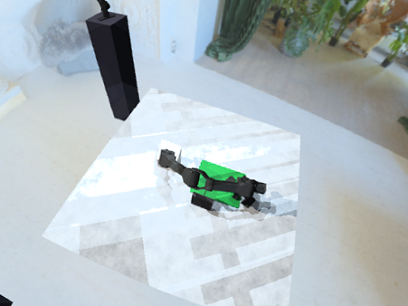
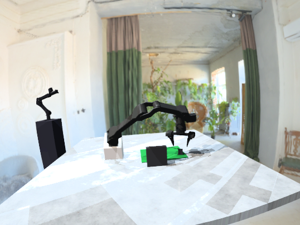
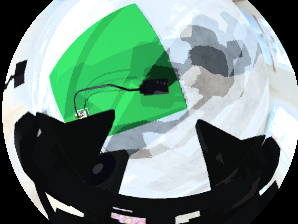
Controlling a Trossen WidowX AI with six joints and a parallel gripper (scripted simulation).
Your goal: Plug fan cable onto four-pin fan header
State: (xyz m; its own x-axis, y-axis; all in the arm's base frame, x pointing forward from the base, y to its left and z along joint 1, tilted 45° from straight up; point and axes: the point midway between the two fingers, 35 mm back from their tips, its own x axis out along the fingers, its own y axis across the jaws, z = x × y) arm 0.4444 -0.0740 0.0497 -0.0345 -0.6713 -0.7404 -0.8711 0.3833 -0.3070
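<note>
Now: gripper tip 5 cm above the dark plug, 3 cm to the right of it and 1 cm short of it. Also, from my gripper tip: white header (16 cm behind, 7 cm below, 4 cm to the left); then green board (11 cm behind, 9 cm to the left, 9 cm below); then black fan (17 cm behind, 8 cm to the right, 1 cm below).
</note>
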